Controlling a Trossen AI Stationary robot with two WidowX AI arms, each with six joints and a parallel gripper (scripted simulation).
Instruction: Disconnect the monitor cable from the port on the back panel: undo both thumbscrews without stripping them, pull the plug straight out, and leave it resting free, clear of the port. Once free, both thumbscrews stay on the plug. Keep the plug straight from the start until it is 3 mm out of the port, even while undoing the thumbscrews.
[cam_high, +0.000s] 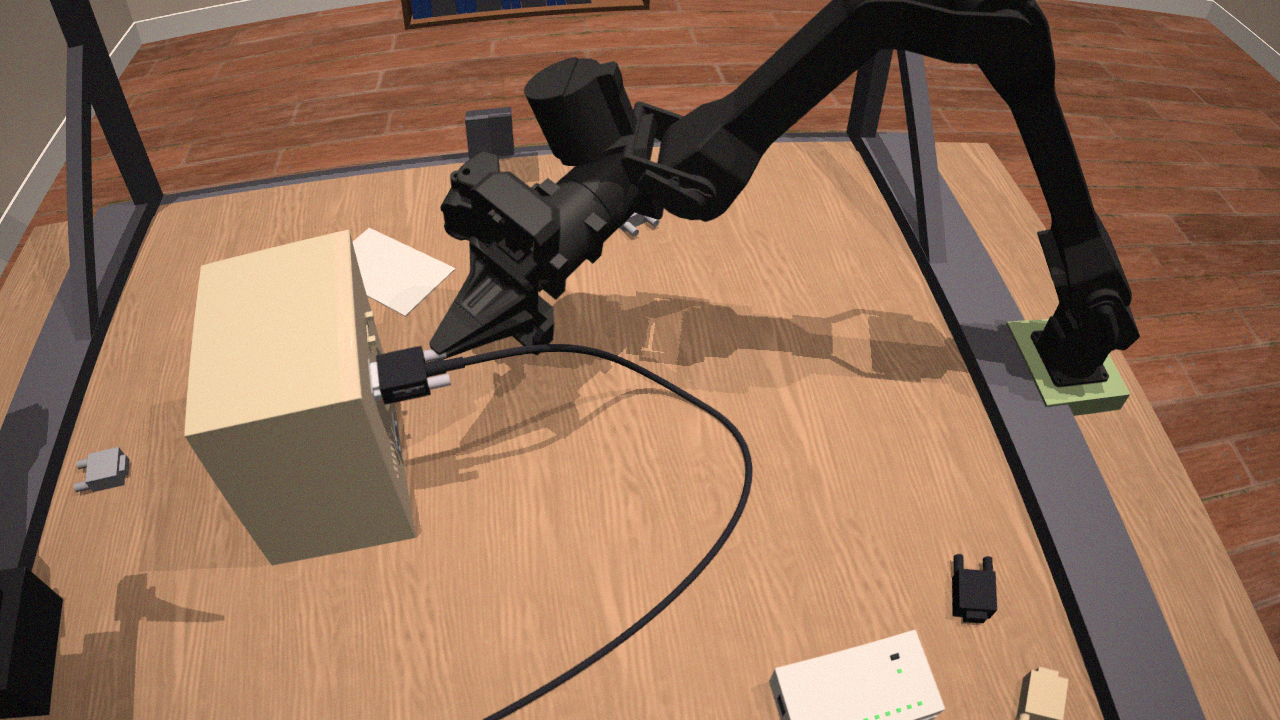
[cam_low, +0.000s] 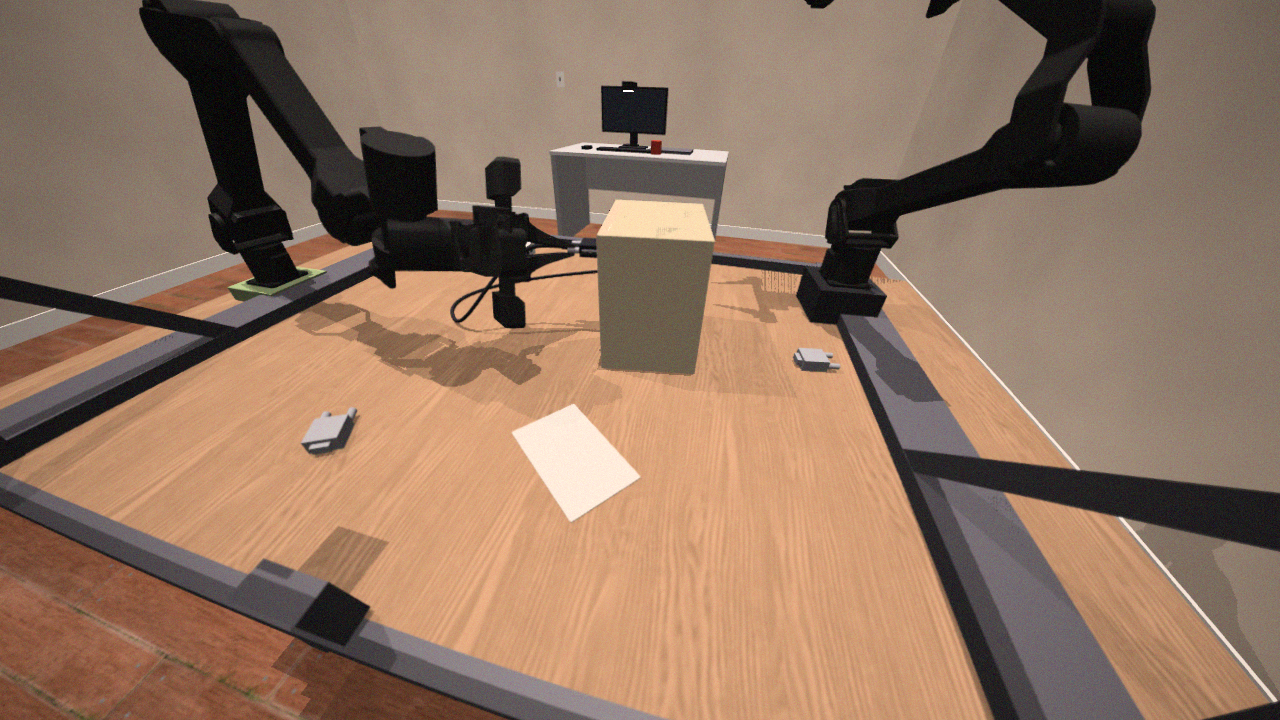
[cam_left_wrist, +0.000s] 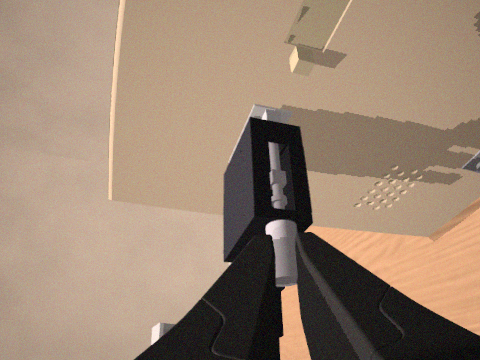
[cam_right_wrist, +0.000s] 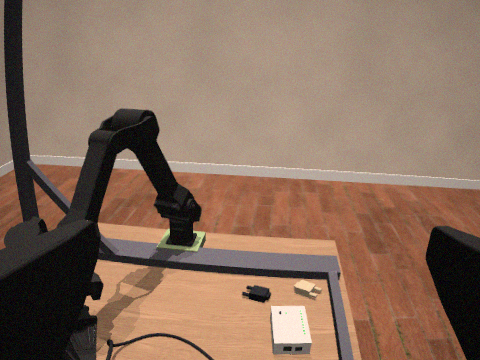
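Right now my left hand is 50 mm to the left of the black monitor plug, 30 mm short of it and 10 mm above it. From my left hand the other things lie so: white device 310 mm ahead, 170 mm to the left, 110 mm below; white sheet 220 mm behind, 130 mm below, 60 mm to the right; beige box 140 mm to the right, 40 mm below.
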